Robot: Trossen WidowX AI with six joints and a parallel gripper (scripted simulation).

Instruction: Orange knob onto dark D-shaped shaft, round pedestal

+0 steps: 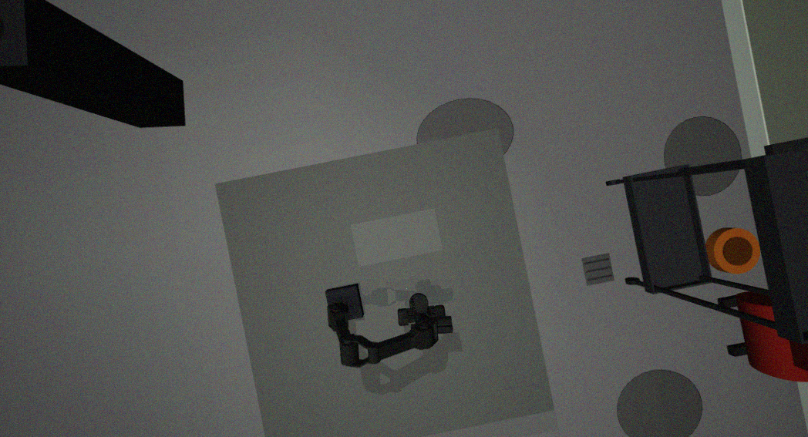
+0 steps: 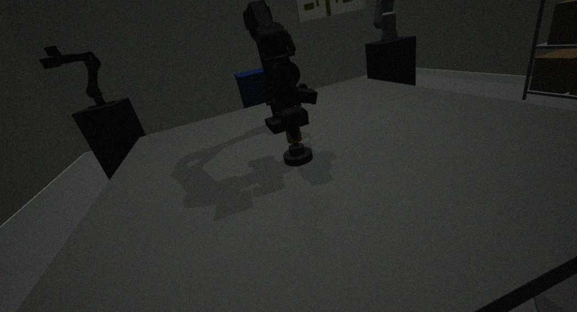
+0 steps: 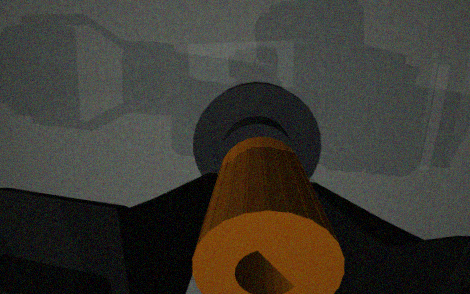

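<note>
Now: gripper tip 4 cm above the dark round pedestal. From my gripper tip the other things lie so: orange knob 2 cm above.
</note>
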